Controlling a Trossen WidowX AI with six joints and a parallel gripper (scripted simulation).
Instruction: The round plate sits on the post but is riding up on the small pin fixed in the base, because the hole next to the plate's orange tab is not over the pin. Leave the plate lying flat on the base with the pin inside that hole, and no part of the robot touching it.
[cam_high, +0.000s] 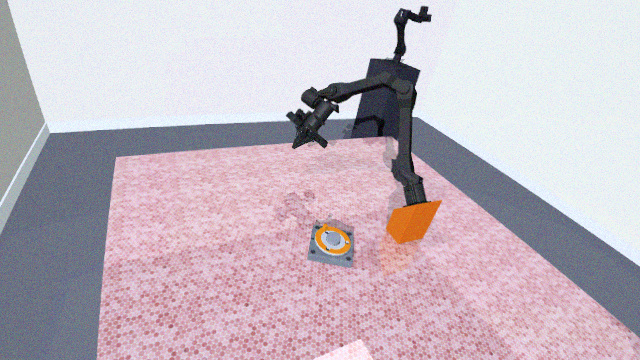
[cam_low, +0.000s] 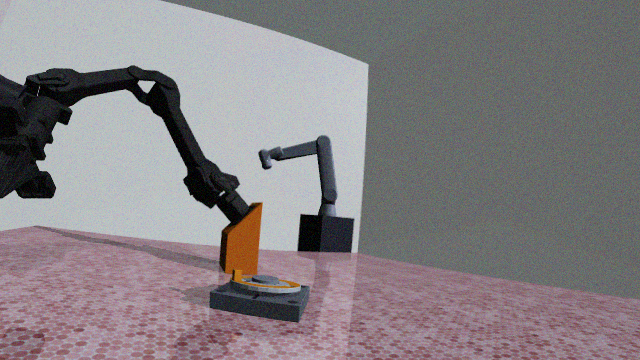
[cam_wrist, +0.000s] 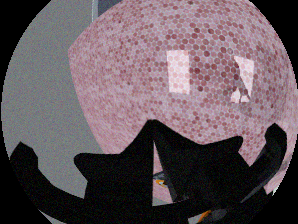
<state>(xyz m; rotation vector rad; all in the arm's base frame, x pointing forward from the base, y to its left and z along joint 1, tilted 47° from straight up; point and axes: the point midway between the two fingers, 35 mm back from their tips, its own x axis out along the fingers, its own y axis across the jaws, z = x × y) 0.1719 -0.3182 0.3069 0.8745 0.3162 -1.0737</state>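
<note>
The round plate lies 36 cm to the left of my gripper tip, 7 cm below it and 7 cm ahead of it.
</note>
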